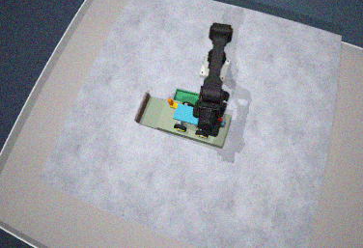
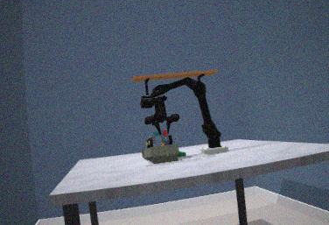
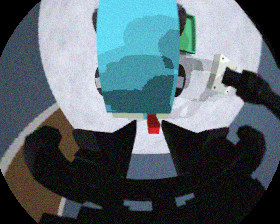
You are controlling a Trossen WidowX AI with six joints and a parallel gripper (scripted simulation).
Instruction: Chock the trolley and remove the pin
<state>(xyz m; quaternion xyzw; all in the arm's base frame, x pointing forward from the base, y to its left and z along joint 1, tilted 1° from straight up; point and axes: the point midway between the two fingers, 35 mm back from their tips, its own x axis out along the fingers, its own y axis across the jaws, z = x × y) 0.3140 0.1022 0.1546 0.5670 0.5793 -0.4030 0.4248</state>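
The red-headed stop pin lies 2 cm below my gripper tip. The rest, counted from my gripper tip: brown ramp lip: 38 cm to the right, 12 cm below, 3 cm ahead; then trolley: 11 cm to the right, 3 cm below, 2 cm ahead; then yellow chock: 22 cm to the right, 7 cm below, 2 cm behind.
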